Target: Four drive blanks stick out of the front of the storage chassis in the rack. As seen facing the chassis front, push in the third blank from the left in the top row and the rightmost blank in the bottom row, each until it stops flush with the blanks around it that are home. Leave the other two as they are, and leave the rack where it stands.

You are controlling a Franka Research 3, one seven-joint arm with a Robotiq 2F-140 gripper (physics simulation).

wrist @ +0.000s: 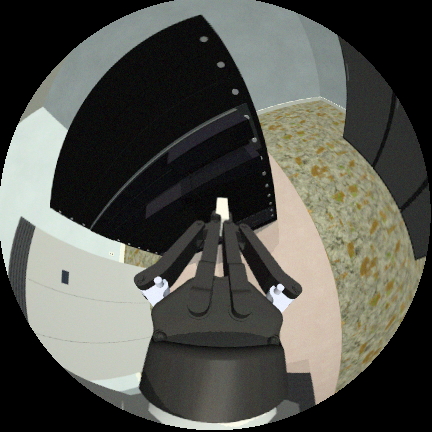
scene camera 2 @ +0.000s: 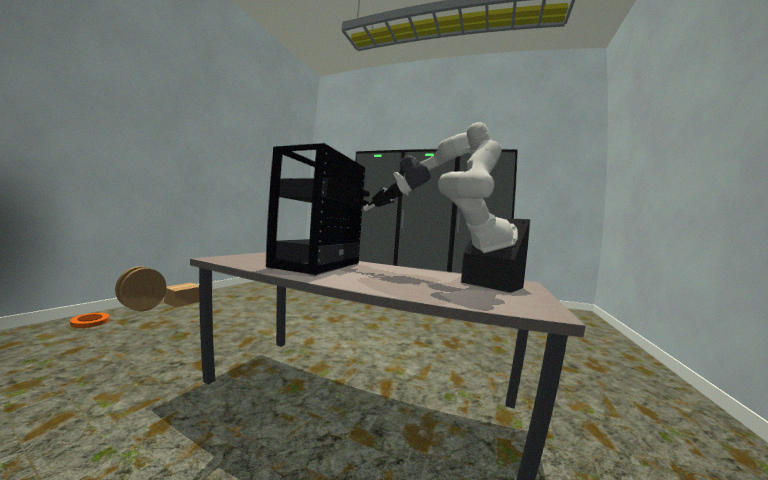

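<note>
The black rack (scene camera 2: 274,215) (wrist: 125,95) stands upright on the table, its front facing the arm. In the scene view, dark blanks (scene camera 2: 365,193) stick out of its front edge, near the fingertips. In the wrist view, dull purple-grey faces show in two bands on the dark chassis front, an upper band (wrist: 210,134) and a lower band (wrist: 200,181). Single blanks and how far each sticks out are too dark to tell apart. My gripper (scene camera 2: 369,207) (wrist: 221,205) is shut and empty. Its pale tips are in front of the chassis, below the lower band in the wrist view; contact cannot be told.
The table (scene camera 2: 538,312) (wrist: 305,300) carries the rack and the arm's black base block (scene camera 2: 491,272). Tall dark cabinets (scene camera 2: 425,226) (wrist: 370,95) stand behind the table. A wooden disc (scene camera 2: 141,288), a wooden block (scene camera 2: 182,294) and an orange ring (scene camera 2: 82,324) are on the floor at the left.
</note>
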